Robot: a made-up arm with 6 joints.
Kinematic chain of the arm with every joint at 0, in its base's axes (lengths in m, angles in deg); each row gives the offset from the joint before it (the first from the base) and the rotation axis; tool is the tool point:
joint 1: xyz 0 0 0.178 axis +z
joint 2: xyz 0 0 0 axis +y
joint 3: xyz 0 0 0.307 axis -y
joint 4: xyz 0 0 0 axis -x
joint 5: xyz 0.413 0 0 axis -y
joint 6: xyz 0 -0.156 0 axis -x
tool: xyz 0 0 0
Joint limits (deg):
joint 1: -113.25..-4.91
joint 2: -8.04..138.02
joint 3: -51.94..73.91
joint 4: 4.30..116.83
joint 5: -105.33..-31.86
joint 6: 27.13..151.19
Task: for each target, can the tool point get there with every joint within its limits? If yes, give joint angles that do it. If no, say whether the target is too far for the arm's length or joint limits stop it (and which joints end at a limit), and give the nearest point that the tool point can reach.
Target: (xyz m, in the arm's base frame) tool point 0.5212 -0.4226 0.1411
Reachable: yes | joints -33.07 61.94 18.70 63.43 -83.58 92.58
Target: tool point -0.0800 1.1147 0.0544
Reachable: no: too far | nearest point -0.0615 0.2509 -0.0143 | short by 0.867 m
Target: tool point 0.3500 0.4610 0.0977
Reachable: no: joint limits stop it (at a limit: joint 2, joint 3, joint 4) | nearest point 0.1429 0.1882 -0.1159 | short by 0.404 m
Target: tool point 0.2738 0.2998 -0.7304
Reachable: no: too far | nearest point 0.2372 0.0503 -0.4852 | short by 0.352 m
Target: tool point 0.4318 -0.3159 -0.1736
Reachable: yes | joints -20.34 88.24 20.64 20.47 -50.78 48.63
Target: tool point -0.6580 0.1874 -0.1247
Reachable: no: joint limits stop it (at a limit: joint 2, joint 4) | nearest point -0.2481 0.0707 -0.0910 | short by 0.428 m
